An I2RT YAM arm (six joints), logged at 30 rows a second.
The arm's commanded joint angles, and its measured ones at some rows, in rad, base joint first. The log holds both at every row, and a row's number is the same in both.
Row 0, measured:
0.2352, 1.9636, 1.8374, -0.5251, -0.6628, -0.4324
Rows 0 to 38, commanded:
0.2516, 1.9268, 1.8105, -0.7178, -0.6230, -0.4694
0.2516, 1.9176, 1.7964, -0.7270, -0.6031, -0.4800
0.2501, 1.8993, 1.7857, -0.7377, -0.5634, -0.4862
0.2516, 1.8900, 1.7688, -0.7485, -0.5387, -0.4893
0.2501, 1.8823, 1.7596, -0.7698, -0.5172, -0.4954
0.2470, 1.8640, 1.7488, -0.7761, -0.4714, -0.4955
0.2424, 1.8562, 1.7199, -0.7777, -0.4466, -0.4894
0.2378, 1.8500, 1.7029, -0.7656, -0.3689, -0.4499
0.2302, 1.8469, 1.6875, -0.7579, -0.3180, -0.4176
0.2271, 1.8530, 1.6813, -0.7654, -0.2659, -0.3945
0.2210, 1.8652, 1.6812, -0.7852, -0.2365, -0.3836
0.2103, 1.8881, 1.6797, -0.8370, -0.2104, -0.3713
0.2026, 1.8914, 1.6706, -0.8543, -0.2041, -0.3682
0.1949, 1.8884, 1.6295, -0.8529, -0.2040, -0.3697
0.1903, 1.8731, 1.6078, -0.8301, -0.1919, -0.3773
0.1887, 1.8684, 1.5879, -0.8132, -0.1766, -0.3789
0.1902, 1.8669, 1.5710, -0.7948, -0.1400, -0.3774
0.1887, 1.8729, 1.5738, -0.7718, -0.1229, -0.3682
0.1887, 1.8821, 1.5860, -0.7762, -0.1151, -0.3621
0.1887, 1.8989, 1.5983, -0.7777, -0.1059, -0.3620
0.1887, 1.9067, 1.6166, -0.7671, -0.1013, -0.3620
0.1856, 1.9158, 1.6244, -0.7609, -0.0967, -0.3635
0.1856, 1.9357, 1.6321, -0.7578, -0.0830, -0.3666
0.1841, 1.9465, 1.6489, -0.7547, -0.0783, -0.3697
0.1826, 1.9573, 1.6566, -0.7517, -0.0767, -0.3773
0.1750, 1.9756, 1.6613, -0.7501, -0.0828, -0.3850
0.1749, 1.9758, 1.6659, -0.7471, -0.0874, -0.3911
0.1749, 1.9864, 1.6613, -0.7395, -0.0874, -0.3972
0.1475, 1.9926, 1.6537, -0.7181, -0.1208, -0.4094
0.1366, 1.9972, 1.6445, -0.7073, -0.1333, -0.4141
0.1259, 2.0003, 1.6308, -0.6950, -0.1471, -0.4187
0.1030, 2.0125, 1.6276, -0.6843, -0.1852, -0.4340
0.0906, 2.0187, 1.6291, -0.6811, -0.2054, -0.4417
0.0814, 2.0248, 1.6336, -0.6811, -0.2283, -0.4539
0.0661, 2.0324, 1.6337, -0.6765, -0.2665, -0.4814
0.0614, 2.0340, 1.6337, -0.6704, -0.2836, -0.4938
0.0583, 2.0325, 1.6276, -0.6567, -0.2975, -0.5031
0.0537, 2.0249, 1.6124, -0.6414, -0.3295, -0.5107
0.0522, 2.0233, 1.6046, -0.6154, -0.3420, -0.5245
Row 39, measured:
0.0559, 2.0354, 1.6176, -0.6872, -0.2382, -0.4637
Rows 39 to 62, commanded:
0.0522, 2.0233, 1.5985, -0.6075, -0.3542, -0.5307
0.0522, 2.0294, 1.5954, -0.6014, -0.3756, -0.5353
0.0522, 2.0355, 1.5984, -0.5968, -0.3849, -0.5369
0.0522, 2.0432, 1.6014, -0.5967, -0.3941, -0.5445
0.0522, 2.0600, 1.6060, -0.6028, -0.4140, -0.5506
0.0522, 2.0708, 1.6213, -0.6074, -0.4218, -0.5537
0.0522, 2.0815, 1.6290, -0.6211, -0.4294, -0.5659
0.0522, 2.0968, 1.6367, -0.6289, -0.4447, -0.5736
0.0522, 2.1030, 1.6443, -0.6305, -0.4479, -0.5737
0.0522, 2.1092, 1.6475, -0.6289, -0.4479, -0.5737
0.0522, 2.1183, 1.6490, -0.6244, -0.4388, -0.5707
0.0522, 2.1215, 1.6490, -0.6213, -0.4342, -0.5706
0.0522, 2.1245, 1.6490, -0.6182, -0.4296, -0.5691
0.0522, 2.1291, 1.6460, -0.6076, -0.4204, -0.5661
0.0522, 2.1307, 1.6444, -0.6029, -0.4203, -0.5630
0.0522, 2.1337, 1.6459, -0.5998, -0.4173, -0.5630
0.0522, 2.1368, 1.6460, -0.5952, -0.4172, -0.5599
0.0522, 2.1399, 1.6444, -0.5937, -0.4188, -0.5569
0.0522, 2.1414, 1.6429, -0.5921, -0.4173, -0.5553
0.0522, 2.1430, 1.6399, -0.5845, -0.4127, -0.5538
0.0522, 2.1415, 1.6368, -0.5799, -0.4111, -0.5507
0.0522, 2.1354, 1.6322, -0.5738, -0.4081, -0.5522
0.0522, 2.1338, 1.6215, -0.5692, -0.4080, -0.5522
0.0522, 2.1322, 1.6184, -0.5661, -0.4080, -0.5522
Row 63, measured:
0.0540, 2.1422, 1.6146, -0.5991, -0.3988, -0.5549
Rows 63 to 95, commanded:
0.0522, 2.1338, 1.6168, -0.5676, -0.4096, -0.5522
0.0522, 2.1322, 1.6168, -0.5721, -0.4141, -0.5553
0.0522, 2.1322, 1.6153, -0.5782, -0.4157, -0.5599
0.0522, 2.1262, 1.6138, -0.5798, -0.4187, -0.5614
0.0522, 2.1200, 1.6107, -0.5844, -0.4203, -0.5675
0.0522, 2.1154, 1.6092, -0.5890, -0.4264, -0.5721
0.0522, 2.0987, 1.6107, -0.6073, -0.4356, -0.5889
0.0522, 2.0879, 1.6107, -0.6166, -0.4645, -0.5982
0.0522, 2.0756, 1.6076, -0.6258, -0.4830, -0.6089
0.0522, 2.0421, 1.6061, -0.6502, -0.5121, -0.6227
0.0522, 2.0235, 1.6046, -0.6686, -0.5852, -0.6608
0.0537, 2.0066, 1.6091, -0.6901, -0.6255, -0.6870
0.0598, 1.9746, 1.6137, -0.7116, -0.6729, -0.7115
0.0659, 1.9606, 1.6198, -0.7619, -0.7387, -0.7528
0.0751, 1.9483, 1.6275, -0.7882, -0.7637, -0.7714
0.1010, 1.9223, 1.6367, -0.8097, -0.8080, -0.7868
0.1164, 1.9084, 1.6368, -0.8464, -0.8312, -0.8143
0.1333, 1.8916, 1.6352, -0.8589, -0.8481, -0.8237
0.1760, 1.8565, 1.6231, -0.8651, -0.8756, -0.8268
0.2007, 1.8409, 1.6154, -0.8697, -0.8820, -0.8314
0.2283, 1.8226, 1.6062, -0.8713, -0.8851, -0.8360
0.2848, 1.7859, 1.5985, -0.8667, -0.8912, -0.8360
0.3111, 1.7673, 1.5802, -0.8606, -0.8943, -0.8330
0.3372, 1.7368, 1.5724, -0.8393, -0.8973, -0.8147
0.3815, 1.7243, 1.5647, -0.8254, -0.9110, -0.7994
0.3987, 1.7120, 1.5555, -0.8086, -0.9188, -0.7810
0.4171, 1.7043, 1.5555, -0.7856, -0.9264, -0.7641
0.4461, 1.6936, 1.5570, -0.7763, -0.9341, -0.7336
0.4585, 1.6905, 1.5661, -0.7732, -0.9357, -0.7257
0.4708, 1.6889, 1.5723, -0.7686, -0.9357, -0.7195
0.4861, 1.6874, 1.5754, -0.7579, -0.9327, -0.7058
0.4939, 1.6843, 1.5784, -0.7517, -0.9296, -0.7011
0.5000, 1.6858, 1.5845, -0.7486, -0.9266, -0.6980
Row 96, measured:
0.4934, 1.7061, 1.5696, -0.7853, -0.8978, -0.7361
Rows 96 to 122, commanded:
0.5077, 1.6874, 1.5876, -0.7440, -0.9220, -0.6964
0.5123, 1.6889, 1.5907, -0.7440, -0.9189, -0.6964
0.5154, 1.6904, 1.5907, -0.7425, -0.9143, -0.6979
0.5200, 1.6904, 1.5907, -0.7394, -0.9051, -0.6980
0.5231, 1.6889, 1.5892, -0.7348, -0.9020, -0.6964
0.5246, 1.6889, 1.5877, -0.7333, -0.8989, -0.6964
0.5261, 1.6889, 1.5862, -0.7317, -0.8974, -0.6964
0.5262, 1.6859, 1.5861, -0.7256, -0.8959, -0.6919
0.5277, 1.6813, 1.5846, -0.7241, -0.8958, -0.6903
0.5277, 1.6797, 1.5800, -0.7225, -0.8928, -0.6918
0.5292, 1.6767, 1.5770, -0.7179, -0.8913, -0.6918
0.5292, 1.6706, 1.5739, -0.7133, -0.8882, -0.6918
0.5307, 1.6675, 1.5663, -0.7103, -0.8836, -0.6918
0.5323, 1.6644, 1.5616, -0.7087, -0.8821, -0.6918
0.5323, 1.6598, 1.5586, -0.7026, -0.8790, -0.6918
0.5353, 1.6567, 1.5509, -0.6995, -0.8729, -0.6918
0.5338, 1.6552, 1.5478, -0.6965, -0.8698, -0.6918
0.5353, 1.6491, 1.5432, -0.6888, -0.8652, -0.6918
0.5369, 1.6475, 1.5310, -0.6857, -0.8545, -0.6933
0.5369, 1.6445, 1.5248, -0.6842, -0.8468, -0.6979
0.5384, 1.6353, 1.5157, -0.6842, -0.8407, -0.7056
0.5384, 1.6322, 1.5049, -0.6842, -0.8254, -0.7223
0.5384, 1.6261, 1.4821, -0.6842, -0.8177, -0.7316
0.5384, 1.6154, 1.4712, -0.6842, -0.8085, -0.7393
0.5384, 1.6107, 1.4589, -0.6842, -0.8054, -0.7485
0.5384, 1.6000, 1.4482, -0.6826, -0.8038, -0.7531
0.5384, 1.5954, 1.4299, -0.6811, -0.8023, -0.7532
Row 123, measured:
0.5346, 1.6432, 1.4624, -0.6720, -0.8196, -0.7265
